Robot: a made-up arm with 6 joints.
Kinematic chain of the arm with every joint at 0, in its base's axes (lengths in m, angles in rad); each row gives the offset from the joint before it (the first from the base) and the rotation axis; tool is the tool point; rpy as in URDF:
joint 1: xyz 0 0 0.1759 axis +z
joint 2: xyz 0 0 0 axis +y
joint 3: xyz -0.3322 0 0.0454 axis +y
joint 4: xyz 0.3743 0 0.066 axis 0.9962 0 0.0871
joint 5: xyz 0 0 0 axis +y
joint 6: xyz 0.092 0 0.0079 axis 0.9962 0 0.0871
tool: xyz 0 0 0 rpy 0 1.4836 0
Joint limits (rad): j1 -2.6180..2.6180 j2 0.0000..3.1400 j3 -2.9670..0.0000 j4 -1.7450..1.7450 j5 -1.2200..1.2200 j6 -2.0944..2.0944
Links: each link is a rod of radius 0.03 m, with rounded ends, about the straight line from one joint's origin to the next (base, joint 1, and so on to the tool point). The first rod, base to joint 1, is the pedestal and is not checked.
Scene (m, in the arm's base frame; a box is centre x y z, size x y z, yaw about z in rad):
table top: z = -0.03
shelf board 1: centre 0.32 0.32 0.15 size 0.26 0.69 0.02 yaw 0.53
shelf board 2: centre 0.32 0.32 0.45 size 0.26 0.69 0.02 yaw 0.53
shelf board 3: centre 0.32 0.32 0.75 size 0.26 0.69 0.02 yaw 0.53
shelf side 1: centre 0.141 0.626 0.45 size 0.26 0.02 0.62 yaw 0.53
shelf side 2: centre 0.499 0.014 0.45 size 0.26 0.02 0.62 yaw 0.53
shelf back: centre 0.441 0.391 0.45 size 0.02 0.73 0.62 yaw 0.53
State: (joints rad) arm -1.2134 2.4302 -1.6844 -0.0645 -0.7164 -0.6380
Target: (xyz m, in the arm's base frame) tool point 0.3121 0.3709 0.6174
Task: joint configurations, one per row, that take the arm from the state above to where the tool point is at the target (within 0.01 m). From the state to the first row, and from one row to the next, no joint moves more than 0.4 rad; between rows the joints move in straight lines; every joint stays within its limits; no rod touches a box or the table.
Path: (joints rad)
1: -1.0817 2.0463 -1.6508 -0.1396 -0.7310 -0.5598
2: -0.9501 1.6625 -1.6172 -0.2148 -0.7456 -0.4817
3: -0.8184 1.2786 -1.5836 -0.2899 -0.7602 -0.4035
4: -0.6868 0.8948 -1.5500 -0.3650 -0.7748 -0.3253
5: -0.3437 0.9160 -1.4371 -0.3910 -0.8536 -0.3878
6: -0.0006 0.9373 -1.3242 -0.4170 -0.9325 -0.4504
7: 0.3425 0.9586 -1.2113 -0.4431 -1.0113 -0.5129
8: 0.6855 0.9799 -1.0984 -0.4691 -1.0901 -0.5755
9: 1.0286 1.0011 -0.9855 -0.4951 -1.1690 -0.6380
10: 0.9204 1.3014 -1.2575 -0.4385 -1.0764 -0.6380
11: 0.8122 1.6017 -1.5295 -0.3820 -0.9839 -0.6380

